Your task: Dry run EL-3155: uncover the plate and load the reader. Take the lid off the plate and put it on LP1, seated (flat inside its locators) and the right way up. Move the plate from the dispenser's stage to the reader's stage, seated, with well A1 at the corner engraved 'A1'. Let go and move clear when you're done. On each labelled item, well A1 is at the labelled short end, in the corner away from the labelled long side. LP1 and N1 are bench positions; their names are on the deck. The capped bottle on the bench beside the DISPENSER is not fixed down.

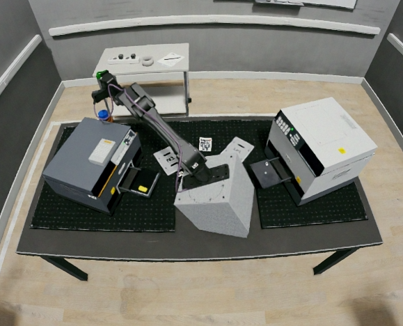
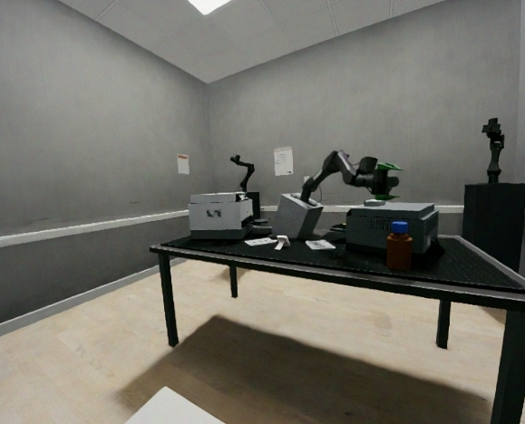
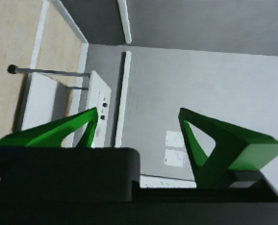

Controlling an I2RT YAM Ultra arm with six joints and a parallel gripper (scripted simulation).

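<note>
Right now the dark lid is 46 cm behind my hand, 26 cm to the right of it and 25 cm below it. Also, from my hand: well plate (46 cm behind, 26 cm to the right, 26 cm below); capped brown bottle (8 cm behind, 1 cm to the left, 23 cm below); LP1 pad (22 cm behind, 73 cm to the right, 33 cm below).
</note>
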